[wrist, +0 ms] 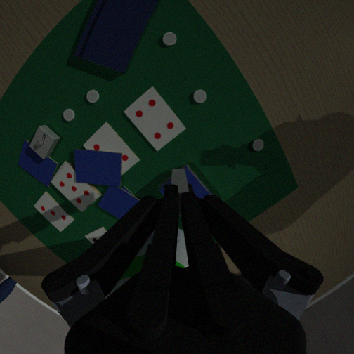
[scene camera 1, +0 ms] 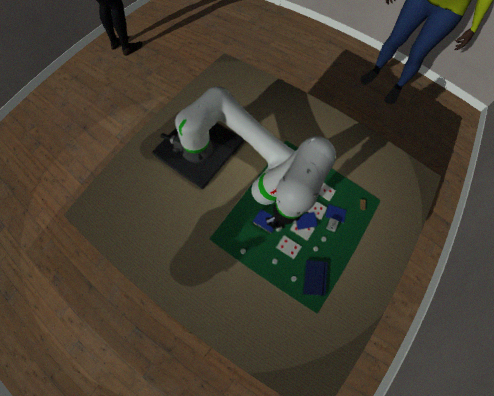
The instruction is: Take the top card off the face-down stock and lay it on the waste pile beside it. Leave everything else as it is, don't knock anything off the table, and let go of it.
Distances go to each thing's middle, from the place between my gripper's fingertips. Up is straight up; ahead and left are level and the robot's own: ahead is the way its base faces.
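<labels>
Relative to my hand, the green mat (scene camera 1: pixel 237 231) is 110 mm below, 110 mm to the left and 80 mm ahead.
</labels>
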